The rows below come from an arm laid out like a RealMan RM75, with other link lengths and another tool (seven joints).
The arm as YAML. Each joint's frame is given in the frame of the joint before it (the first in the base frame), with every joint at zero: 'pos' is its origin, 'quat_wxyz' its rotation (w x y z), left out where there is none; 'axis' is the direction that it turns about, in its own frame. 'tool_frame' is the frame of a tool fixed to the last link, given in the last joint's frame.
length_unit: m
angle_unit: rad
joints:
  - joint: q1
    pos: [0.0, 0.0, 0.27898]
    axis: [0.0, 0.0, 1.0]
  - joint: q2
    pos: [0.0, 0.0, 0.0]
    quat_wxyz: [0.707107, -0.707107, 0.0, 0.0]
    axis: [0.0, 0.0, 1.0]
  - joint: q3
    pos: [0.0, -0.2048, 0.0]
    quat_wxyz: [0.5, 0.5, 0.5, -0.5]
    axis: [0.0, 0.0, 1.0]
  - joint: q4
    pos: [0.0, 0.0, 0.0]
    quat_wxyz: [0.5, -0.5, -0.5, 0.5]
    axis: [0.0, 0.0, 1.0]
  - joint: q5
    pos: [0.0, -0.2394, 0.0]
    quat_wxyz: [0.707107, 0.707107, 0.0, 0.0]
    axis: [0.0, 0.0, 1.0]
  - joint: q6
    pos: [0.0, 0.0, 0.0]
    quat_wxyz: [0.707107, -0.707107, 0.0, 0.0]
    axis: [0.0, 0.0, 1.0]
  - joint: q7
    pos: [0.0, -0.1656, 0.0]
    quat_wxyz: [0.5, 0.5, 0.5, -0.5]
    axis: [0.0, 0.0, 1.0]
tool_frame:
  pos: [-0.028, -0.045, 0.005]
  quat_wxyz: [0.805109, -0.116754, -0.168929, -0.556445]
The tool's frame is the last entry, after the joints.
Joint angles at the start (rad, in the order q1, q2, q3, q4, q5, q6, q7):
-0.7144, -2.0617, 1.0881, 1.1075, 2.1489, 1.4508, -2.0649
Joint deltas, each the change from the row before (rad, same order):
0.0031, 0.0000, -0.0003, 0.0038, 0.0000, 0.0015, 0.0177
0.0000, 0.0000, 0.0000, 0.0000, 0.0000, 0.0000, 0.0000
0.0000, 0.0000, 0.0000, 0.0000, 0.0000, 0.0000, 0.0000
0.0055, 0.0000, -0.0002, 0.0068, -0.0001, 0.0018, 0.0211
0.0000, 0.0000, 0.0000, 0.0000, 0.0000, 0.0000, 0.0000
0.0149, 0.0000, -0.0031, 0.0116, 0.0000, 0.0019, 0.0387
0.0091, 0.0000, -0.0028, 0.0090, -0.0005, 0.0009, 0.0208
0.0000, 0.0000, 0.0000, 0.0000, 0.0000, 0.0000, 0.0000
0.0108, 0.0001, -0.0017, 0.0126, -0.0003, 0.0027, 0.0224
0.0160, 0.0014, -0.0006, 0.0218, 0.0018, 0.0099, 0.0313
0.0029, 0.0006, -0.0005, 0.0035, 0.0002, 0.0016, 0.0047
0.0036, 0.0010, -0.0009, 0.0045, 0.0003, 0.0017, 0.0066
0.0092, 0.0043, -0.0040, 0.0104, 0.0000, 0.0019, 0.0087
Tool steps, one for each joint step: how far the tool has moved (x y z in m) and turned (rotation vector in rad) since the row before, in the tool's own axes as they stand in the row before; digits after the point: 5 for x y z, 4 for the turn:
0.00077, 0.00045, -0.00112, 0.0061, 0.0002, 0.0167
0.00000, 0.00000, 0.00000, 0.0000, 0.0000, 0.0000
0.00000, 0.00000, 0.00000, 0.0000, 0.0000, 0.0000
0.00095, 0.00056, -0.00172, 0.0062, 0.0004, 0.0206
0.00000, 0.00000, 0.00000, 0.0000, 0.0000, 0.0000
0.00326, 0.00092, -0.00447, 0.0056, 0.0013, 0.0329
0.00137, 0.00078, -0.00280, 0.0010, -0.0001, 0.0193
0.00000, 0.00000, 0.00000, 0.0000, 0.0000, 0.0000
0.00120, 0.00058, -0.00325, 0.0028, 0.0010, 0.0224
0.00135, 0.00016, -0.00548, 0.0098, 0.0055, 0.0334
0.00029, 0.00007, -0.00112, 0.0008, 0.0011, 0.0049
0.00038, 0.00027, -0.00153, 0.0007, 0.0016, 0.0071
0.00085, 0.00125, -0.00444, -0.0058, 0.0044, 0.0110

